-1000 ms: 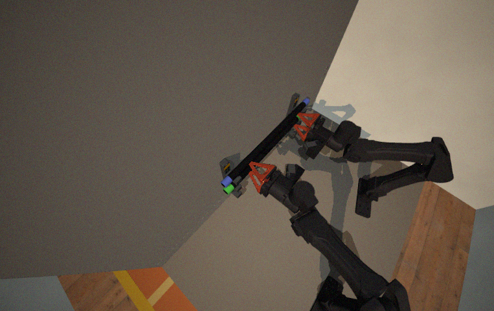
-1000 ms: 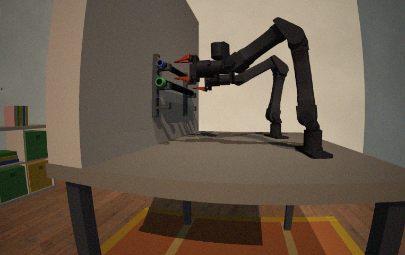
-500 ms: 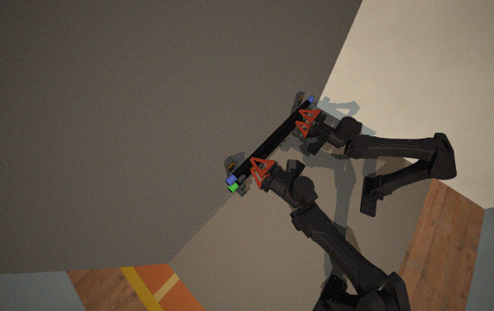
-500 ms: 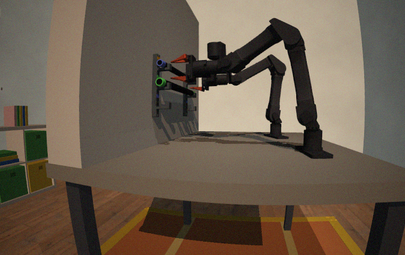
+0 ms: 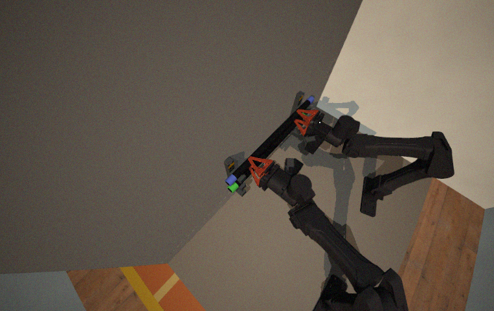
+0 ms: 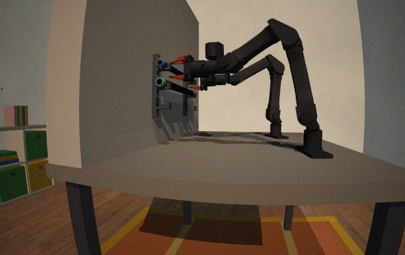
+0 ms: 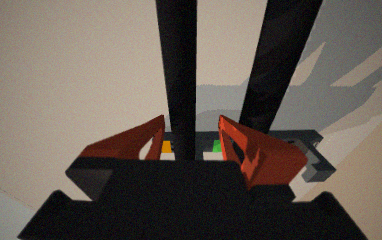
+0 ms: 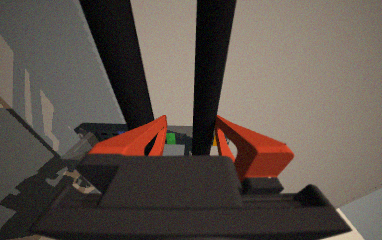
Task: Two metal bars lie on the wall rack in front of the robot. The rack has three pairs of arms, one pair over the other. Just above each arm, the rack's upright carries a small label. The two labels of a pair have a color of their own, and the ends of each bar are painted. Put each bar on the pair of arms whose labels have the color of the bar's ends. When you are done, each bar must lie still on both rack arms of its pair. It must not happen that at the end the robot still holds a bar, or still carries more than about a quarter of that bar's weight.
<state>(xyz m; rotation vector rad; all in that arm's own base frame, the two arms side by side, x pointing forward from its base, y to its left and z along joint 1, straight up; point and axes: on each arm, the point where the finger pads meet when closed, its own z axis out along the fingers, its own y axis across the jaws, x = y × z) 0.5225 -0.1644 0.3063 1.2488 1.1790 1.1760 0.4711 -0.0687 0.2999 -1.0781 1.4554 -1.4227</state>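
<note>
Right now the blue-ended bar is 2 cm ahead of my right hand, 14 cm to the left of it and 1 cm above it. The rest, counted from my right hand: green-ended bar (2 cm ahead, 15 cm to the left, 6 cm below); then grey wall panel (13 cm ahead, 15 cm to the left, 13 cm above).
Right now my left hand is 15 cm to the left of the blue-ended bar, 1 cm below it and 1 cm past it. The rest, counted from my left hand: green-ended bar: 14 cm to the right, 6 cm below, 1 cm behind; then grey wall panel: 14 cm to the right, 12 cm above, 10 cm ahead.
</note>
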